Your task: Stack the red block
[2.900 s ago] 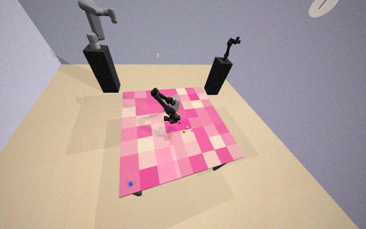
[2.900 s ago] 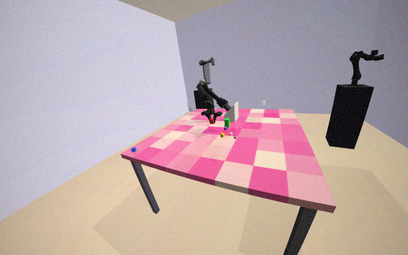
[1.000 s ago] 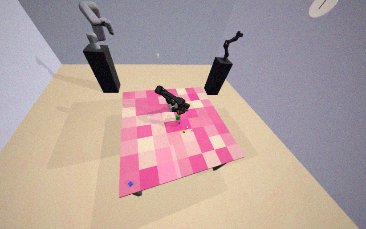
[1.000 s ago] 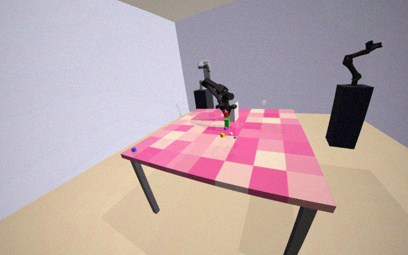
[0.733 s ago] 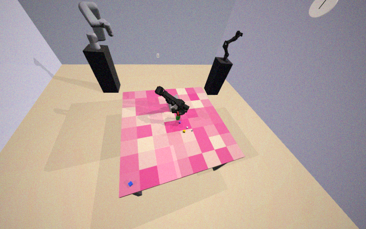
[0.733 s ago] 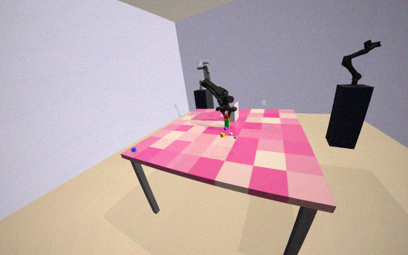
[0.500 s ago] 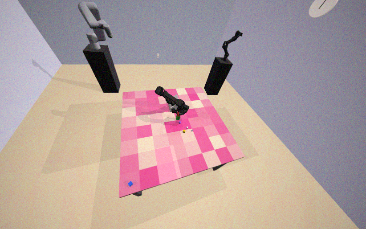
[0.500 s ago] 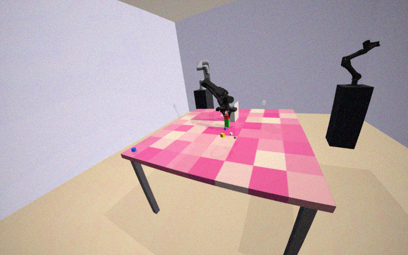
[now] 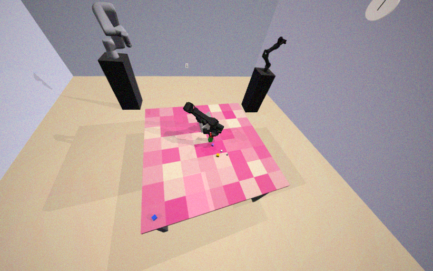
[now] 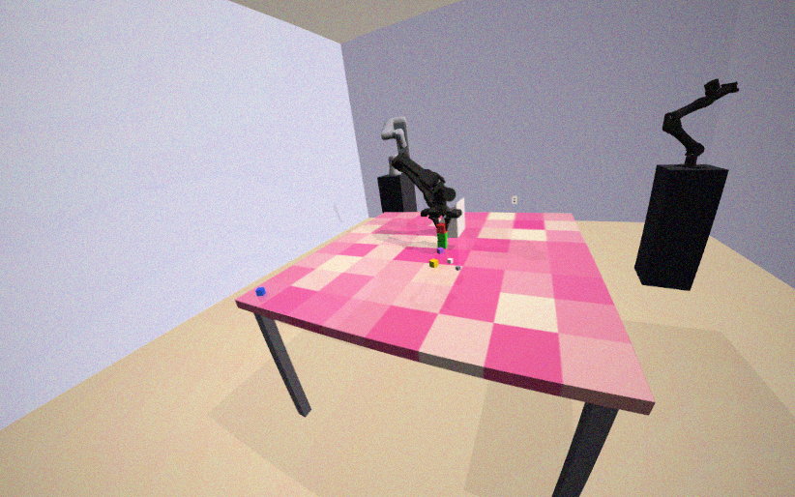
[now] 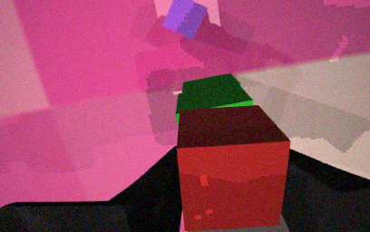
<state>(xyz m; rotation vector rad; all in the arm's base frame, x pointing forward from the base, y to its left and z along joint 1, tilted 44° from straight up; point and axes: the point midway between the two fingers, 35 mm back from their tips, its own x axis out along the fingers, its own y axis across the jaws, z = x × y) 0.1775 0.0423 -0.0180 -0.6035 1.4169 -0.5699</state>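
My gripper tip is 1 cm below the red block. Round my gripper tip: purple cube (7 cm below, 7 cm ahead, 1 cm to the left); yellow cube (20 cm ahead, 7 cm below, 4 cm to the left); white cube (15 cm ahead, 9 cm to the left, 8 cm below).
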